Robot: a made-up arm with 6 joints. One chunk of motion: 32 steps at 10 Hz.
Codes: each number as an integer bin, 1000 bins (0 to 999) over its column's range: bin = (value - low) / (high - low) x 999, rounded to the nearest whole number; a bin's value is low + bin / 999 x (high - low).
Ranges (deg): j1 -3..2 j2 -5..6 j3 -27..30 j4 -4..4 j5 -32..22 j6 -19..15
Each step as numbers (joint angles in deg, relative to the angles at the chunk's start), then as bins.
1 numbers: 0.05 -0.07 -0.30 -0.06 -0.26 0.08
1 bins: 609 448 468 492 587 561
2 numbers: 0.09 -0.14 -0.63 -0.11 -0.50 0.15
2 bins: 617 441 462 486 583 563
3 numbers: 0.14 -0.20 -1.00 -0.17 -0.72 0.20
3 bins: 627 436 456 478 579 564
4 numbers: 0.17 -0.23 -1.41 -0.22 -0.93 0.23
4 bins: 633 433 448 472 575 565
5 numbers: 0.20 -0.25 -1.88 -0.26 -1.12 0.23
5 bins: 639 431 440 467 571 565
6 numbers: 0.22 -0.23 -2.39 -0.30 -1.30 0.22
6 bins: 643 433 431 462 568 565
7 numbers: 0.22 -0.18 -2.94 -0.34 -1.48 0.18
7 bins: 643 438 422 457 565 564
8 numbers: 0.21 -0.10 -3.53 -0.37 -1.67 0.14
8 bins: 641 445 411 453 561 562
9 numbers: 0.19 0.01 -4.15 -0.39 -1.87 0.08
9 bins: 637 455 400 451 557 561
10 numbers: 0.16 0.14 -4.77 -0.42 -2.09 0.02
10 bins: 631 467 390 447 553 559
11 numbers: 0.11 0.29 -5.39 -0.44 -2.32 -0.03
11 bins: 621 480 379 445 549 557
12 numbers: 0.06 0.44 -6.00 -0.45 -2.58 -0.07
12 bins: 611 494 368 443 544 556
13 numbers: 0.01 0.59 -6.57 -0.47 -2.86 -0.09
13 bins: 601 508 358 441 539 556
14 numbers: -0.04 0.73 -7.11 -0.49 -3.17 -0.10
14 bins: 591 520 349 438 533 555
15 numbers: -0.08 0.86 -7.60 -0.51 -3.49 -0.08
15 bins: 583 532 340 436 527 556
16 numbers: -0.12 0.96 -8.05 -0.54 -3.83 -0.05
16 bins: 575 541 332 432 521 557
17 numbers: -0.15 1.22 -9.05 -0.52 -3.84 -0.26
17 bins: 569 565 315 435 521 551
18 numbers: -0.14 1.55 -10.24 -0.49 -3.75 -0.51
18 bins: 571 595 294 438 523 543
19 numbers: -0.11 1.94 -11.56 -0.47 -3.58 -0.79
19 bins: 577 630 271 441 526 535
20 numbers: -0.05 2.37 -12.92 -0.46 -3.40 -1.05
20 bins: 589 669 247 442 529 527
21 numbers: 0.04 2.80 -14.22 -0.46 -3.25 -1.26
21 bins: 607 708 224 442 532 521
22 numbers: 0.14 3.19 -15.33 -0.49 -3.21 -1.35
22 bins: 627 744 205 438 533 519
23 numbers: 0.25 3.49 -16.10 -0.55 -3.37 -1.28
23 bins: 649 771 191 431 530 521
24 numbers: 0.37 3.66 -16.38 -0.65 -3.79 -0.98
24 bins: 673 786 186 418 522 529
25 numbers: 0.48 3.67 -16.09 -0.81 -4.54 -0.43
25 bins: 695 787 191 398 508 546
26 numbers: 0.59 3.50 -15.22 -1.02 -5.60 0.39
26 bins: 717 772 206 372 488 570
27 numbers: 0.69 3.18 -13.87 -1.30 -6.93 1.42
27 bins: 737 743 230 337 464 600
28 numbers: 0.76 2.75 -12.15 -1.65 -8.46 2.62
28 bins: 751 704 260 293 435 635
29 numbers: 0.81 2.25 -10.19 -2.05 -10.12 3.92
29 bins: 761 658 295 244 405 673
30 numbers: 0.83 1.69 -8.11 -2.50 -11.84 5.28
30 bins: 765 608 331 187 373 713
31 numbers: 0.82 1.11 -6.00 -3.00 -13.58 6.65
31 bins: 763 555 368 125 341 754
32 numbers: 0.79 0.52 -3.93 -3.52 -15.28 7.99
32 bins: 757 501 404 60 309 793
